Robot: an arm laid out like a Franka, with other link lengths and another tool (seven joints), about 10 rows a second.
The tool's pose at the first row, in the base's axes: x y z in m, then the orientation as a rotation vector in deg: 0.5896 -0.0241 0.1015 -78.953 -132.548 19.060
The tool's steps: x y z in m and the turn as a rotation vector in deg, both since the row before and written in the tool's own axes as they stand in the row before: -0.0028 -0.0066 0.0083 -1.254 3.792 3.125; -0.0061 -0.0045 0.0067 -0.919 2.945 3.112; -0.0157 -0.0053 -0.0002 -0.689 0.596 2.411; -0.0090 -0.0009 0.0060 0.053 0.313 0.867; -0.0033 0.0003 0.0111 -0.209 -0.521 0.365; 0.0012 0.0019 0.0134 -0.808 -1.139 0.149; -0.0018 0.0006 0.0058 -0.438 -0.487 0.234; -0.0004 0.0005 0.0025 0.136 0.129 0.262; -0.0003 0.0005 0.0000 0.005 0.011 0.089; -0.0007 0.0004 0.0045 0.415 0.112 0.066; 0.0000 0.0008 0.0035 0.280 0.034 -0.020
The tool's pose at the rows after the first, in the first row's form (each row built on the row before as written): 0.5817 -0.0296 0.0962 -82.671 -128.088 15.746; 0.5769 -0.0365 0.0905 -86.163 -124.044 13.475; 0.5769 -0.0529 0.0882 -89.100 -122.149 13.091; 0.5754 -0.0607 0.0808 -89.957 -121.250 13.181; 0.5711 -0.0620 0.0701 -90.580 -121.466 13.525; 0.5661 -0.0583 0.0580 -91.430 -122.570 13.702; 0.5644 -0.0590 0.0522 -92.034 -122.955 13.737; 0.5638 -0.0589 0.0497 -92.222 -122.600 13.850; 0.5643 -0.0590 0.0494 -92.315 -122.522 13.874; 0.5628 -0.0590 0.0451 -92.133 -122.201 14.227; 0.5619 -0.0583 0.0417 -91.947 -122.064 14.479
